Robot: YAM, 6 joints.
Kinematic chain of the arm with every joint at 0, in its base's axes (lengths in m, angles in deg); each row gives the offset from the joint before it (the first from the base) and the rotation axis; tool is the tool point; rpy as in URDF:
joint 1: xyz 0 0 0.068 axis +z
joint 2: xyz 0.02 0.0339 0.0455 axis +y
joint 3: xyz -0.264 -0.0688 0 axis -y
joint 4: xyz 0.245 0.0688 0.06 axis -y
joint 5: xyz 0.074 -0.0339 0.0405 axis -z
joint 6: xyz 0.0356 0 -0.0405 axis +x
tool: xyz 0 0 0 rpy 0 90 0
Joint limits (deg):
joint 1: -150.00..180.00
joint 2: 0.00..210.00
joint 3: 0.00..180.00
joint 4: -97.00..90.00
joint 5: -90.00..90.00
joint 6: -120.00..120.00
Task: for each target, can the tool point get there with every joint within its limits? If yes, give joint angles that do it. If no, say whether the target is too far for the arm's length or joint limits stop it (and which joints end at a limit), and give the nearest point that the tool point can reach.
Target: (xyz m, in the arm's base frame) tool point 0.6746 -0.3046 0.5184
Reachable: no: too far | nearest point 0.5154 -0.2327 0.4202 | short by 0.200 m
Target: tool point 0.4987 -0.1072 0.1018
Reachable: yes | joints -15.45 138.55 93.23 9.86 -56.16 -30.88
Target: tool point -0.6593 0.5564 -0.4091
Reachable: no: too far | nearest point -0.4233 0.3573 -0.2127 | short by 0.366 m
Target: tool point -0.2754 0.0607 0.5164
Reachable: yes | joints -19.20 21.45 120.80 -40.35 69.05 -9.57
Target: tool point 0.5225 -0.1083 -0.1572
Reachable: yes | joints -13.89 184.39 122.16 25.54 -34.80 38.01
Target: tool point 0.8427 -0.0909 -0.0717
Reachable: no: too far | nearest point 0.6271 -0.0676 -0.0232 | short by 0.222 m
